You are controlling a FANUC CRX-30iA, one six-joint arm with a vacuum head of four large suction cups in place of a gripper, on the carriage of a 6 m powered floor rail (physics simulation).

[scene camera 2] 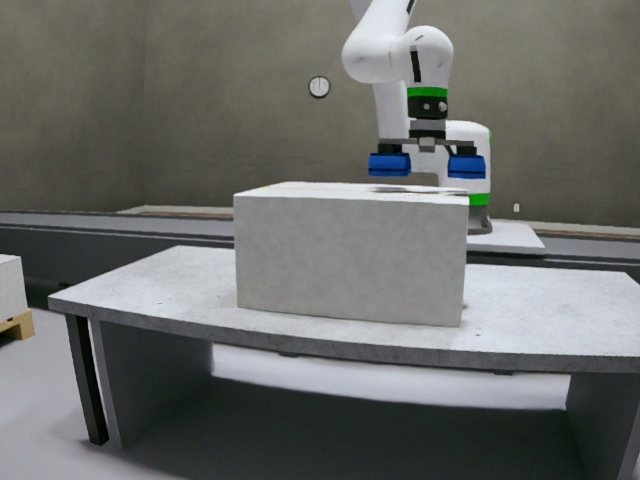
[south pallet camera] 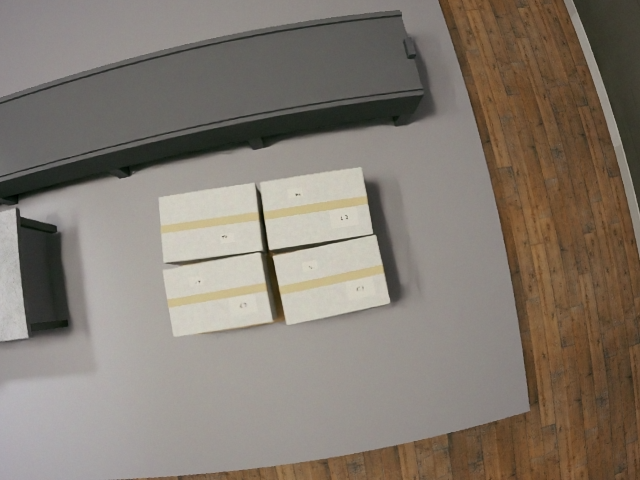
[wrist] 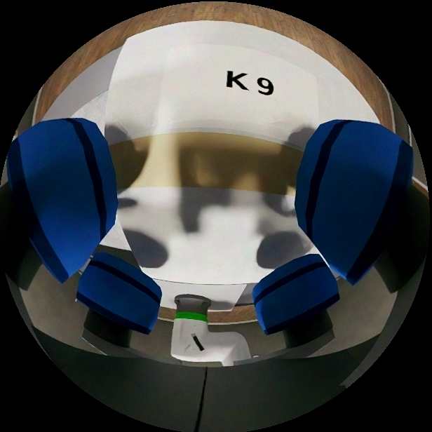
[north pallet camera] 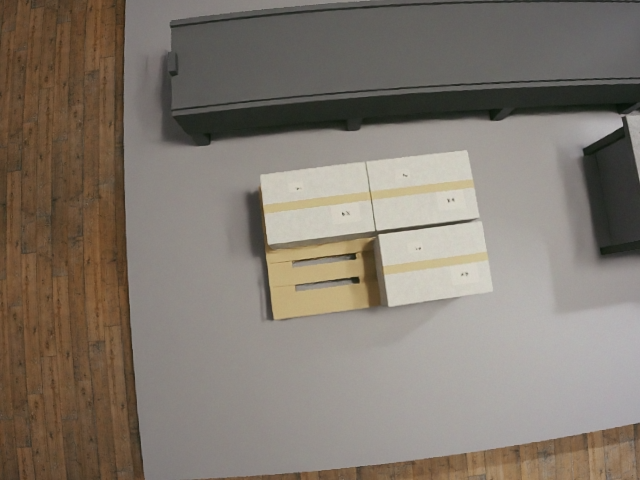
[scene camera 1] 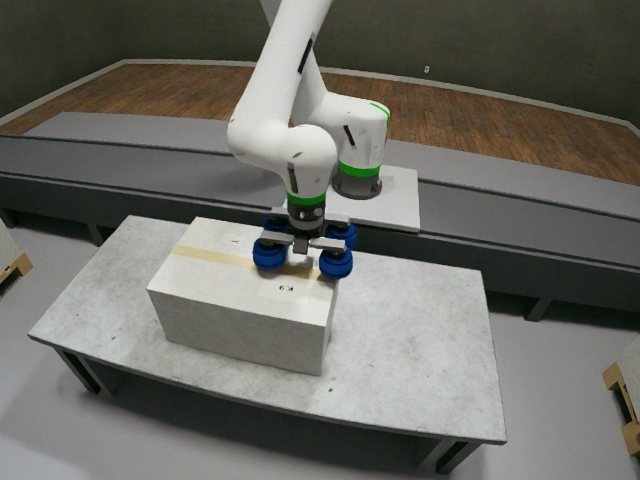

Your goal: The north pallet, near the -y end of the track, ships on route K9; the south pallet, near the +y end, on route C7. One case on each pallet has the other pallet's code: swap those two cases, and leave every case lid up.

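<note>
A white case [scene camera 1: 242, 281] [scene camera 2: 351, 253] [wrist: 200, 105] with a tan tape strip and a K9 label on top stands on the table [scene camera 1: 413, 320] [scene camera 2: 542, 315]. My gripper [scene camera 1: 306, 245] [scene camera 2: 428, 165] [wrist: 207, 235] is open, its four blue cups a small gap above the lid, over the right half of the case in scene camera 1. The north pallet [north pallet camera: 320, 304] bears three cases; its near left quarter is bare. The south pallet [south pallet camera: 279, 311] bears four cases. Its far left case [south pallet camera: 210, 248] shows tape and one small label but no large code label. Some codes are too small to read surely.
The grey floor rail [scene camera 1: 155, 165] [north pallet camera: 403, 56] [south pallet camera: 206, 87] runs behind the table and both pallets. The arm's carriage [scene camera 1: 398, 206] [scene camera 2: 506, 240] stands on it behind the table. Pallet edges show at the far left and right in scene camera 1.
</note>
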